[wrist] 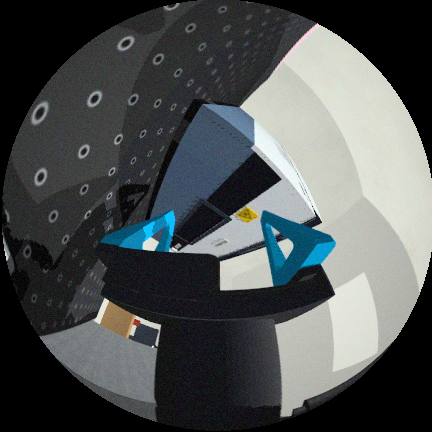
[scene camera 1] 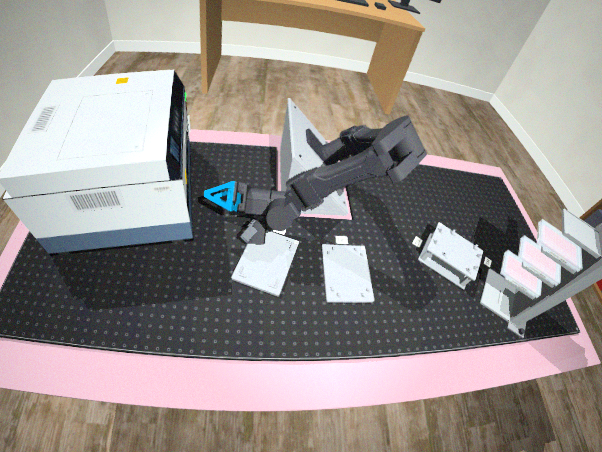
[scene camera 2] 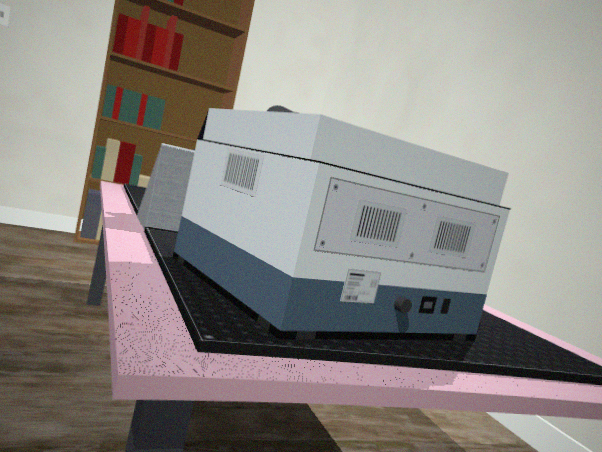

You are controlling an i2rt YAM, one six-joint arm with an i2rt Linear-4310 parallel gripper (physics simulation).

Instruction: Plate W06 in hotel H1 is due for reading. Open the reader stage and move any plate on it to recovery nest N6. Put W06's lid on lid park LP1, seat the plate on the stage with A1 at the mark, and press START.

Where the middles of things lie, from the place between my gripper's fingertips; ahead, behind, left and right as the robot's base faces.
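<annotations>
Recovery nest N6 (scene camera 1: 264,267): my gripper is 8 cm above it, 11 cm short of it and 15 cm to the right of it.
</annotations>
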